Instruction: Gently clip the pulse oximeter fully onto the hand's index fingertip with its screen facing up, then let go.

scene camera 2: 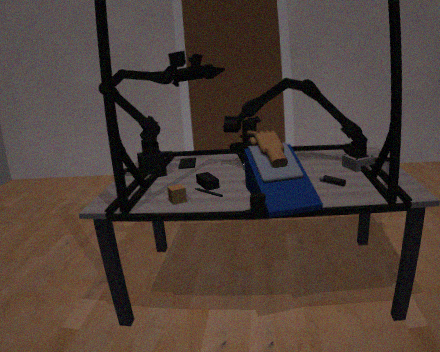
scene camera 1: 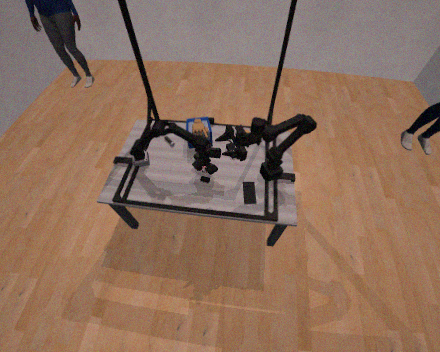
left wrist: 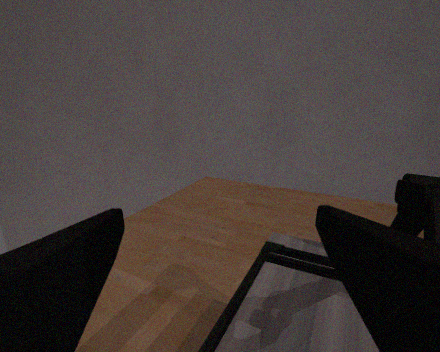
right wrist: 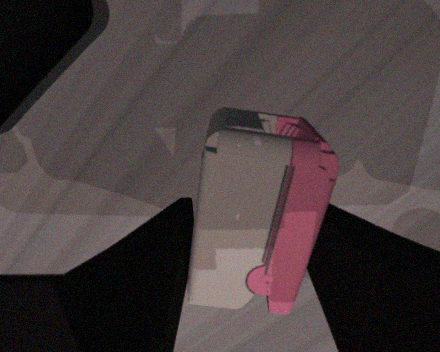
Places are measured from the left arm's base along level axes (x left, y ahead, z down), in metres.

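Where they show: left gripper, fingertip midpoint: [scene camera 2: 220,69] [scene camera 1: 218,147] [left wrist: 221,217]; right gripper, fingertip midpoint: [scene camera 1: 207,170] [right wrist: 242,207]; left arm's base, origin of the base link: [scene camera 2: 150,153] [scene camera 1: 272,166]; right arm's base, origin of the base link: [scene camera 2: 358,155] [scene camera 1: 139,156].
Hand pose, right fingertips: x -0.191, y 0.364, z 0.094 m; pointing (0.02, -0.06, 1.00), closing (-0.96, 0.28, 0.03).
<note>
Things, the pixels of their top centre, and the offset from my right fingertips. "pt": a spot on its surface instead.
- pulse oximeter, middle of its top: [right wrist: 256,248] dz -0.031, dx +0.000, dy +0.007 m
- grey pad, surface spot: [scene camera 2: 282,174] pt dz -0.087, dx -0.369, dy -0.066 m
- blue wedge, surface spot: [scene camera 2: 295,198] pt dz -0.037, dx -0.459, dy -0.077 m
- wooden cube, middle of its top: [scene camera 2: 176,187] dz -0.049, dx -0.176, dy -0.363 m
- black box, middle of its top: [scene camera 2: 207,176] dz -0.034, dx -0.081, dy -0.216 m
- thin pen, middle of its top: [scene camera 2: 207,190] dz -0.008, dx -0.160, dy -0.248 m
- flat dark slab, middle of its top: [scene camera 2: 187,162] [scene camera 1: 249,192] dz -0.007, dx +0.259, dy -0.183 m
- dark cylinder, middle of its top: [scene camera 2: 332,176] dz -0.026, dx -0.338, dy +0.170 m
- small black block, middle of its top: [scene camera 1: 205,178] dz -0.032, dx +0.078, dy +0.039 m
The pulse oximeter [right wrist: 235,190], an off-white shell beside a pink shell, lies on edge in the right wrist view; its screen face is not visible. My right gripper [right wrist: 242,207] [scene camera 1: 204,170] is shut on it, one finger against each shell. Whether it touches the table is unclear. The tan hand [scene camera 2: 270,145] [scene camera 1: 200,128] rests on a grey pad [scene camera 2: 282,174] on a blue wedge [scene camera 2: 295,198], fingers pointing away from scene camera 2; its index fingertip is bare. My left gripper [left wrist: 221,217] [scene camera 2: 220,70] [scene camera 1: 226,143] is open and empty, high above the table.
In scene camera 2 a wooden cube [scene camera 2: 177,194], a black box [scene camera 2: 207,180], a thin pen [scene camera 2: 209,192] and a flat dark slab [scene camera 2: 187,163] lie left of the wedge, a dark cylinder [scene camera 2: 333,180] right of it. A small black block [scene camera 1: 205,179] lies near the right gripper.
</note>
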